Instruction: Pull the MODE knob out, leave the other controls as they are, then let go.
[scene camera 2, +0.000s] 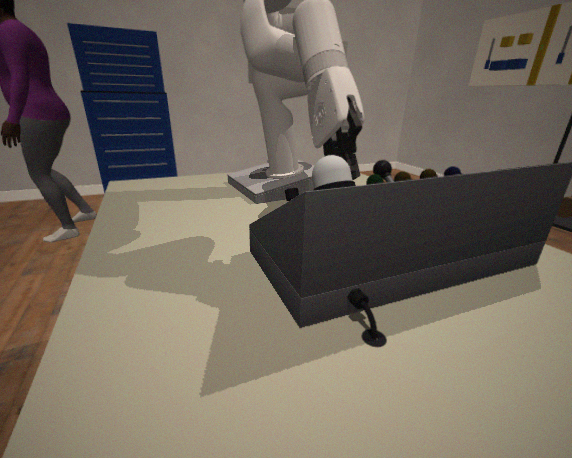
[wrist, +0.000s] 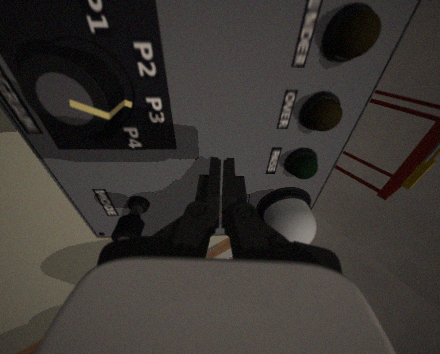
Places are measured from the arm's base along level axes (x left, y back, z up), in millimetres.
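Pixels of known places: gripper, between the fingertips: (wrist: 221, 173); arm's base, origin of its link: (scene camera 2: 284, 171).
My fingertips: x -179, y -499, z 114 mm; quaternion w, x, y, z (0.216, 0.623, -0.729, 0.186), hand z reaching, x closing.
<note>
Ahead of a thing's pixels: the offset from my fingertips to its middle. "*": to the spot under its first point.
The MODE knob @[dx -56, dy +87, dz -42 mm] (wrist: 129, 225) is a small black knob on a short stem, beside its label at the panel's lower left in the wrist view. A small black piece at the console's left end in the scene view looks like this knob (scene camera 2: 291, 194). My gripper (scene camera 2: 355, 174) (wrist: 221, 173) is shut and empty. In the wrist view its fingers lie right of the MODE knob, apart from it, and left of the white dome. In the scene view it is behind the dome, its tips low near the console's top edge. The knob's far end is partly against the dark gripper body.
The dark console (scene camera 2: 425, 225) (wrist: 225, 75) carries a rotary selector @[dx +61, dy +59, dz -58 mm] (wrist: 65, 97), a white dome @[* dx -104, dy -76, dz +40 mm] (scene camera 2: 331, 171) (wrist: 291, 222), a green lamp @[* dx -32, dy -83, dz +22 mm] (scene camera 2: 375, 179) (wrist: 301, 163), amber lamps and a blue lamp @[* dx +108, dy -104, dz +22 mm] (scene camera 2: 452, 171). A black ball @[dx +189, dy +101, dz -25 mm] (scene camera 2: 382, 167) rises behind the console. A short cable @[* dx -80, dy -151, dz -142 mm] (scene camera 2: 371, 317) leaves its rear.
</note>
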